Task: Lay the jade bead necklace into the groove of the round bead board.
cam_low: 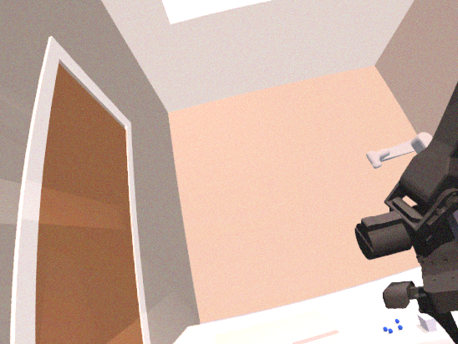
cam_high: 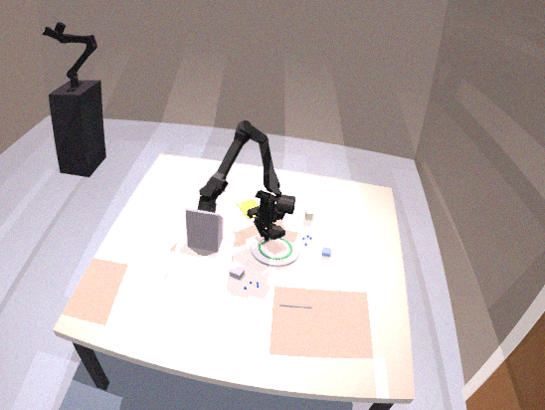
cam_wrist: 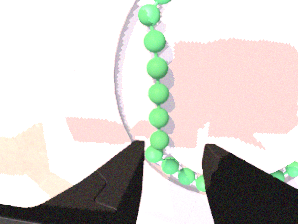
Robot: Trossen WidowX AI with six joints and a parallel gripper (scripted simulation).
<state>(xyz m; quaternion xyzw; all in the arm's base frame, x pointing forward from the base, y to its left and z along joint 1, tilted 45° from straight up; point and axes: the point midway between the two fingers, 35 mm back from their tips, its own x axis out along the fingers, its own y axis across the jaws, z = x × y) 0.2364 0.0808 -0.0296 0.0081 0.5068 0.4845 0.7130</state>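
Right now the round white bead board is 50 mm ahead of my gripper tip, 10 mm to the right of it and 30 mm below it. The rest, counted from my gripper tip: yellow sheet 90 mm behind, 240 mm to the left, 40 mm below; then blue block 260 mm ahead, 10 mm to the left, 30 mm below; then cream block 170 mm ahead, 230 mm to the left, 20 mm below.
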